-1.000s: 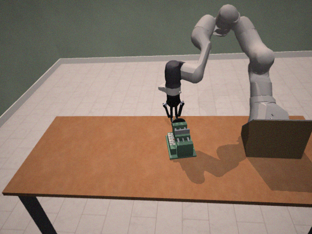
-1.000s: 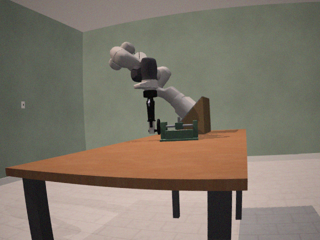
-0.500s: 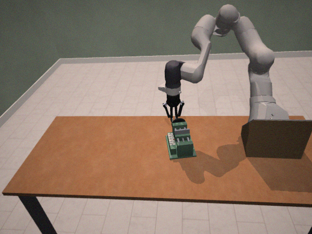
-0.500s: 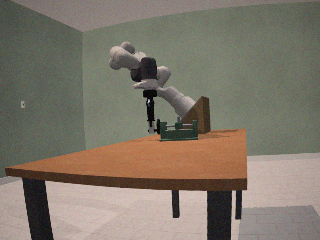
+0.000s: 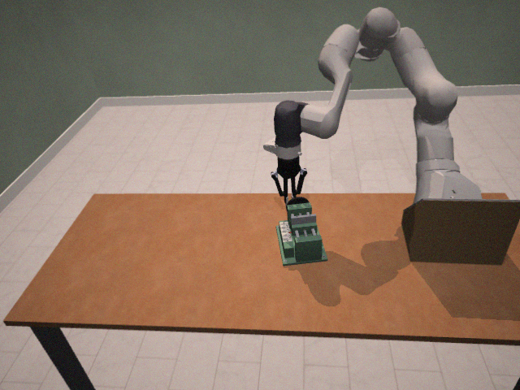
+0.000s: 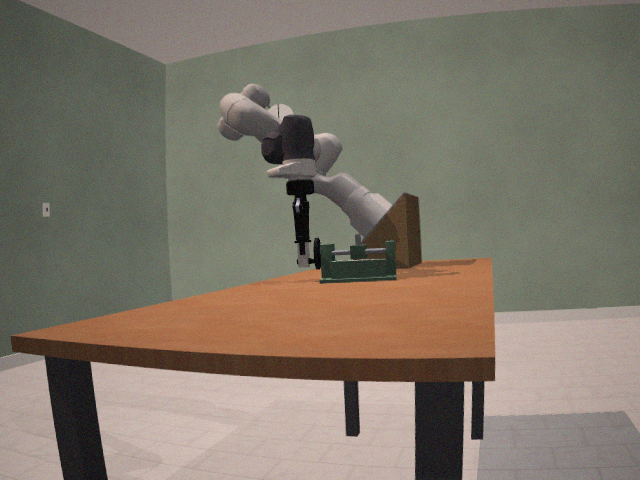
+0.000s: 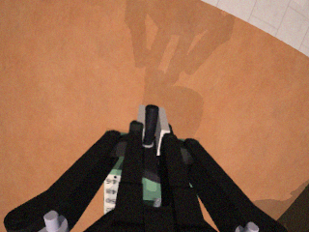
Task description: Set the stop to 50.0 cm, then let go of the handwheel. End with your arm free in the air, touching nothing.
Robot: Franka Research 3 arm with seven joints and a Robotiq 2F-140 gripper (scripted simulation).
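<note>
My hand is 30 mm past the sliding stop block, 150 mm to the right of it and 20 mm below it. Round my hand: black handwheel: 10 mm behind, 20 mm to the left, 10 mm below.
</note>
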